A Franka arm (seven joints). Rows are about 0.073 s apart.
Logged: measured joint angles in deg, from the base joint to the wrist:
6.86 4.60 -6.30 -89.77 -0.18 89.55 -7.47
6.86 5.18 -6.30 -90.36 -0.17 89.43 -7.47
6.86 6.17 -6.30 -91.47 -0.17 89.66 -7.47
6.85 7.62 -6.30 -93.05 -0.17 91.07 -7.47
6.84 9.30 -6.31 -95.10 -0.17 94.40 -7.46
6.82 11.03 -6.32 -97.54 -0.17 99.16 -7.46
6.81 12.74 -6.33 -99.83 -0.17 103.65 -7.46
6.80 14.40 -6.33 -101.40 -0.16 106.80 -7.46
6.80 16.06 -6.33 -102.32 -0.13 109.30 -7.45
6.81 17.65 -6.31 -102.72 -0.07 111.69 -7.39
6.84 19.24 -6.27 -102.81 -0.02 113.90 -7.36
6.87 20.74 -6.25 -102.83 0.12 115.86 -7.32
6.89 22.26 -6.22 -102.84 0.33 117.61 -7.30
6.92 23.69 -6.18 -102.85 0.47 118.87 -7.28
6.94 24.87 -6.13 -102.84 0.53 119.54 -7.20
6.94 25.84 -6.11 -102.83 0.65 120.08 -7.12
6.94 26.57 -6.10 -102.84 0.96 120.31 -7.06
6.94 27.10 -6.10 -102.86 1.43 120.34 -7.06
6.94 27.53 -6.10 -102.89 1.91 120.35 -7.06
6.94 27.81 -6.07 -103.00 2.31 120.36 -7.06
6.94 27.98 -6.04 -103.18 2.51 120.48 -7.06
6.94 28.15 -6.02 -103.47 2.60 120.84 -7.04
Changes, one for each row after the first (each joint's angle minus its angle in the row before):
0.00 0.58 0.00 -0.59 0.01 -0.12 0.00
0.00 0.99 0.00 -1.11 0.00 0.23 0.00
-0.01 1.45 0.00 -1.58 0.00 1.41 0.00
-0.01 1.68 -0.01 -2.05 0.00 3.33 0.01
-0.02 1.73 -0.01 -2.44 0.00 4.76 0.00
-0.01 1.71 -0.01 -2.29 0.00 4.49 0.00
-0.01 1.66 0.00 -1.57 0.01 3.15 0.00
0.00 1.66 0.00 -0.92 0.03 2.50 0.01
0.01 1.59 0.02 -0.40 0.06 2.39 0.06
0.03 1.59 0.04 -0.09 0.05 2.21 0.03
0.03 1.50 0.02 -0.02 0.14 1.96 0.04
0.02 1.52 0.03 -0.01 0.21 1.75 0.02
0.03 1.43 0.04 -0.01 0.14 1.26 0.02
0.02 1.18 0.05 0.01 0.06 0.67 0.08
0.00 0.97 0.02 0.01 0.12 0.54 0.08
0.00 0.73 0.01 -0.01 0.31 0.23 0.06
0.00 0.53 0.00 -0.02 0.47 0.03 0.00
0.00 0.43 0.00 -0.03 0.48 0.01 0.00
0.00 0.28 0.03 -0.11 0.40 0.01 0.00
0.00 0.17 0.03 -0.18 0.20 0.12 0.00
0.00 0.17 0.02 -0.29 0.09 0.36 0.02

